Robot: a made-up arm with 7 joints.
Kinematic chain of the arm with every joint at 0, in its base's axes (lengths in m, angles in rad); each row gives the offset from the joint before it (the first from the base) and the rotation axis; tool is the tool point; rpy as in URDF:
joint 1: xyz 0 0 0.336 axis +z
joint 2: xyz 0 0 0 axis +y
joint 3: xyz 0 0 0.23 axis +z
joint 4: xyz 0.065 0 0 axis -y
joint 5: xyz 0.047 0 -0.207 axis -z
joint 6: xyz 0 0 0 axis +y
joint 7: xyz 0.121 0 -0.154 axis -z
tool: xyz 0 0 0 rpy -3.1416 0 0
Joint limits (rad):
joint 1: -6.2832..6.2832
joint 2: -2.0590..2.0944
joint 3: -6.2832..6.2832
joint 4: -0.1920..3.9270
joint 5: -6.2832..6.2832
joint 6: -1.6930..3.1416
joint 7: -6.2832..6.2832
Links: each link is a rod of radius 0.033 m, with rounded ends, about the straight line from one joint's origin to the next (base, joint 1, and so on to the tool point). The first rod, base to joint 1, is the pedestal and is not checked.
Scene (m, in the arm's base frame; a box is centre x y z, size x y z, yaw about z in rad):
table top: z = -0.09
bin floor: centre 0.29 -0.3 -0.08 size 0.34 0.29 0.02 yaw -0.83
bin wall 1: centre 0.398 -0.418 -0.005 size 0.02 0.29 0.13 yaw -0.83
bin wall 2: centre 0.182 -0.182 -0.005 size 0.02 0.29 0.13 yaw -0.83
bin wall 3: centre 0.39 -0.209 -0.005 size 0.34 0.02 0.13 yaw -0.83
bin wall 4: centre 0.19 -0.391 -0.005 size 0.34 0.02 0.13 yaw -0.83
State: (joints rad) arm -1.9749 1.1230 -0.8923 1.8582 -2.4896 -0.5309 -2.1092
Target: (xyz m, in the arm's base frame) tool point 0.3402 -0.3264 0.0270
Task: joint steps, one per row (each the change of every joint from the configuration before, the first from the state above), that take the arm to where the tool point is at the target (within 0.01 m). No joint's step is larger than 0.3 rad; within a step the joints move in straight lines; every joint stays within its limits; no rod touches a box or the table.
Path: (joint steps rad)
1: 0.2436 -0.0094 0.1967 0.0779 0.0693 0.0016 0.0000
2: 0.2436 -0.0095 0.1968 0.0779 0.0694 0.0015 0.0000
3: 0.2436 -0.0094 0.1967 0.0779 0.0693 0.0016 0.0000
4: 0.2437 -0.0094 0.1968 0.0779 0.0693 0.0016 0.0000
5: 0.0403 0.1836 -0.0088 0.0433 0.0326 0.2004 0.0000
6: 0.0402 0.1835 -0.0087 0.0432 0.0327 0.2004 0.0000

